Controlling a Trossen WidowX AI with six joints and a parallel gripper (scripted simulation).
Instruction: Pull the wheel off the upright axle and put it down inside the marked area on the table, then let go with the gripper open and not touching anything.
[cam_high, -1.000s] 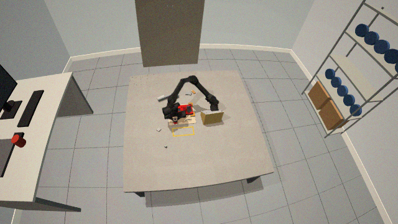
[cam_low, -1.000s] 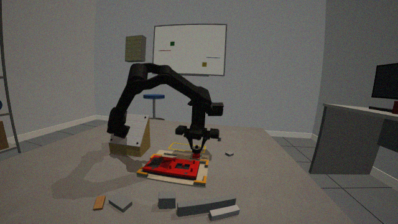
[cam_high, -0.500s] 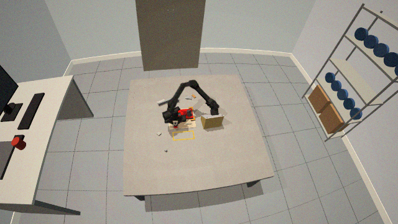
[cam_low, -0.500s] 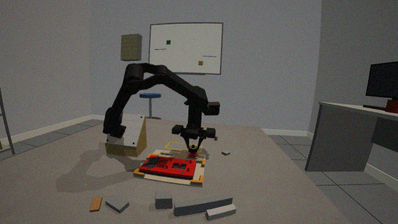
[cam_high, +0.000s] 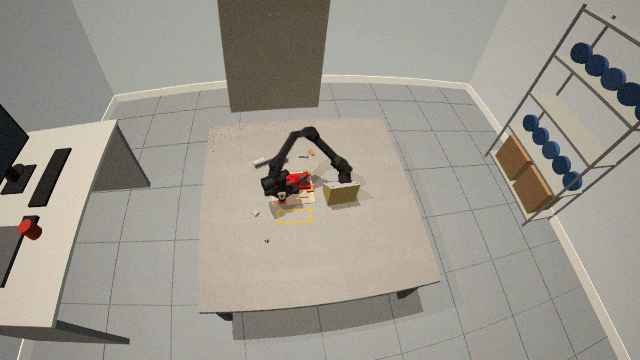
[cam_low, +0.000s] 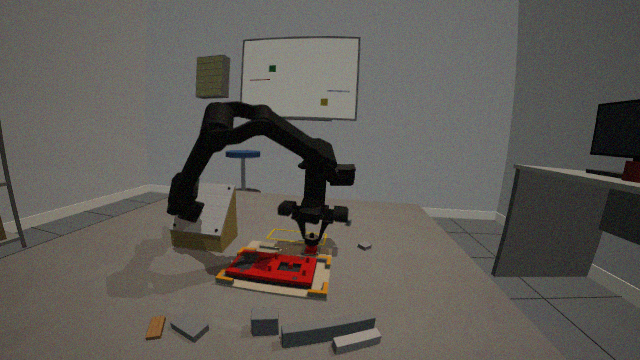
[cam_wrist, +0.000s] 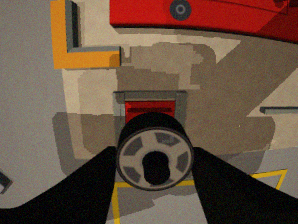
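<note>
Right now the dark wheel is right at my gripper tip.
</note>
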